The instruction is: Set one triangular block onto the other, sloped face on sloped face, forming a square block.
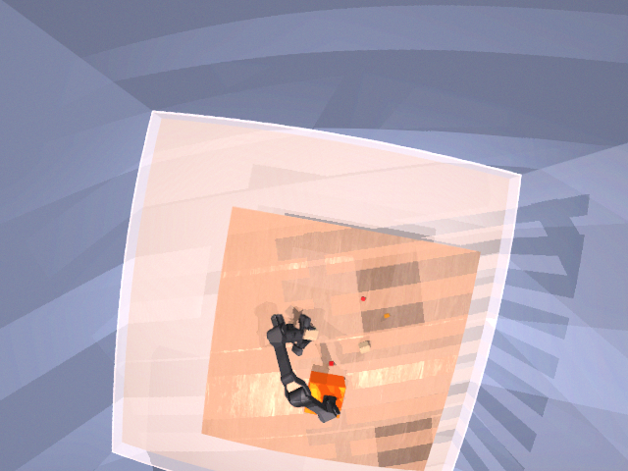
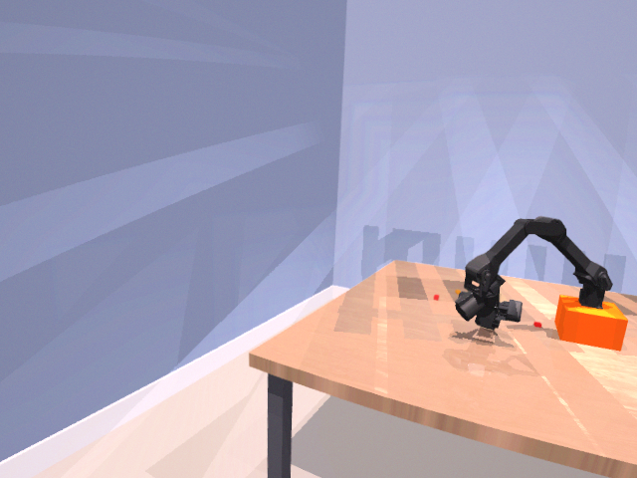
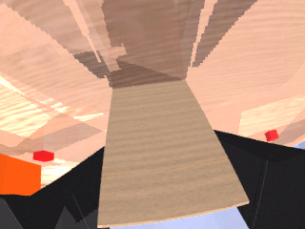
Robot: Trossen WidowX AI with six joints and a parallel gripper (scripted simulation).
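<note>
Right now the tan triangular block is 10 mm above my gripper tip. Round my gripper tip: small orange cube 340 mm to the right, 140 mm ahead, 30 mm below.
</note>
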